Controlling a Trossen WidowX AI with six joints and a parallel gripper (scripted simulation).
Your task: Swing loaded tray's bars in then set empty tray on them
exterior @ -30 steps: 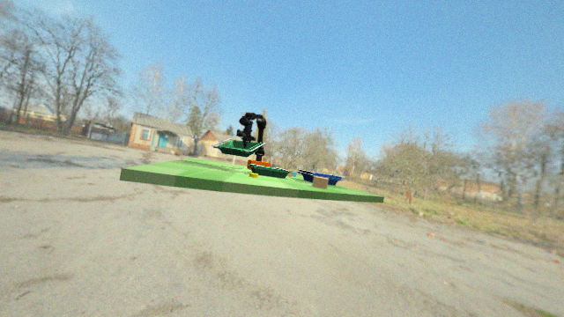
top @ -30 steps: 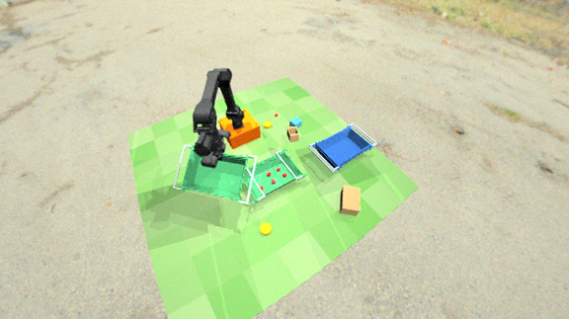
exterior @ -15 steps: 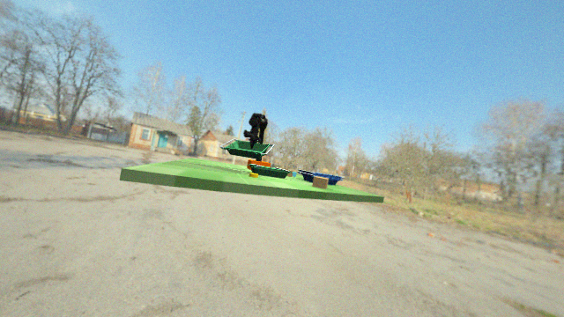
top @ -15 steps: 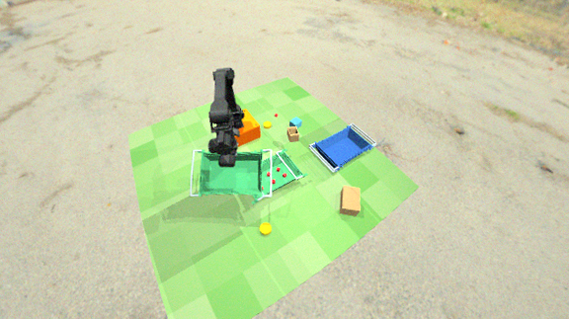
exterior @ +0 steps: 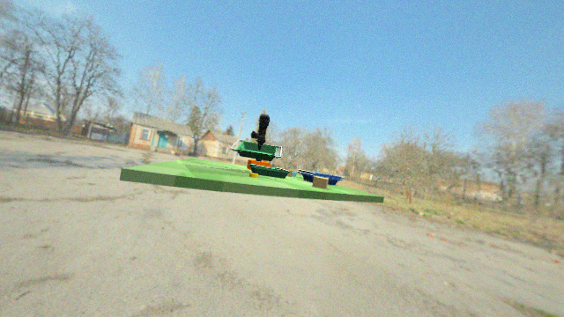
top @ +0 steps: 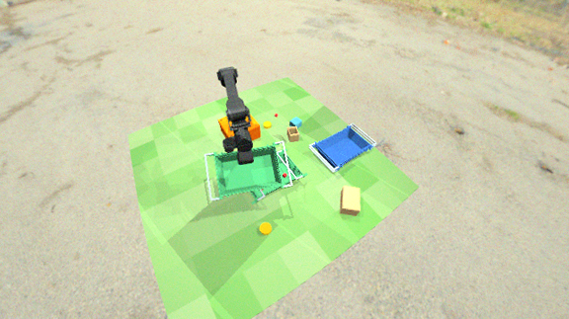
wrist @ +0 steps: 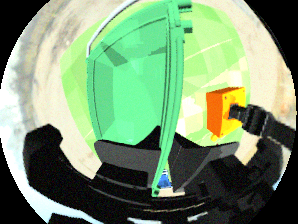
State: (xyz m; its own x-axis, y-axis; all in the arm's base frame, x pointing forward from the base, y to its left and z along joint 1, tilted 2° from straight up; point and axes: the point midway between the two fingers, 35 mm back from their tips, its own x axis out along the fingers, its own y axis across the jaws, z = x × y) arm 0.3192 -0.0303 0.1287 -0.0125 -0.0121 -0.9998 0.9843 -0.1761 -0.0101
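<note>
Now: the green tray 8 cm ahead of my gripper tip and 1 cm to the right of it. From my gripper tip the other things lie so: small box 19 cm behind, 33 cm to the left, 16 cm below; then cyan cube 28 cm behind, 39 cm to the left, 16 cm below.
</note>
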